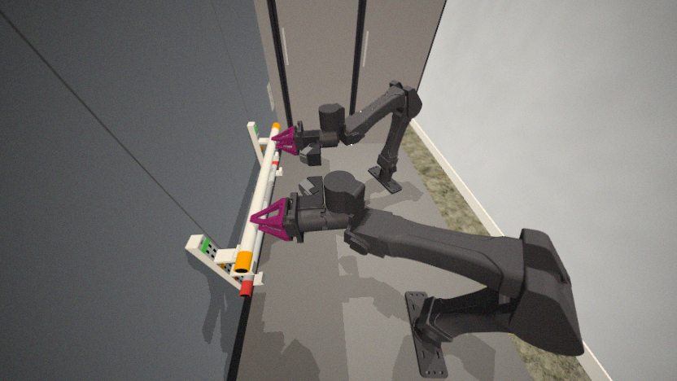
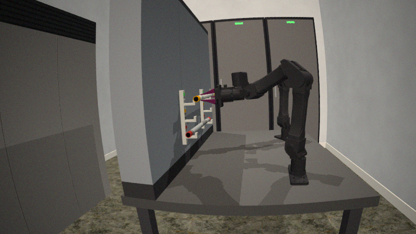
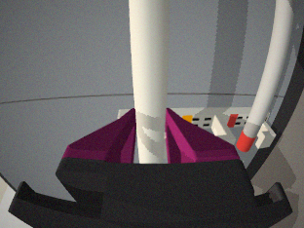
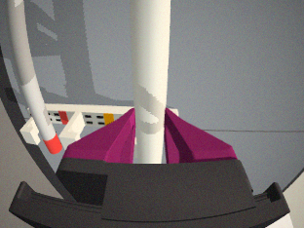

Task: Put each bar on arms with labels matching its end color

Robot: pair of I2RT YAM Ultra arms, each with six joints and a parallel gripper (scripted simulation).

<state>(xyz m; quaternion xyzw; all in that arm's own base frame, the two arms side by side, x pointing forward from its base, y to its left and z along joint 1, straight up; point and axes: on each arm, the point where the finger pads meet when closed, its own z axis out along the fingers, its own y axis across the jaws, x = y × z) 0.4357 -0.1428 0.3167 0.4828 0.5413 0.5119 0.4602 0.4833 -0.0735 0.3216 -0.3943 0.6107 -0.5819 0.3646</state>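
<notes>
My right hand is 150 mm to the right of the orange-ended bar. Also, from my right hand: grey wall panel 140 mm ahead, 130 mm to the left, 100 mm above; then red-ended bar 160 mm below, 150 mm to the left, 40 mm ahead.
The orange-ended bar lies 150 mm to the right of my left hand and 20 mm ahead of it. Round my left hand: grey wall panel (170 mm ahead, 160 mm to the right, 110 mm above); red-ended bar (160 mm below, 150 mm to the right, 60 mm ahead).
</notes>
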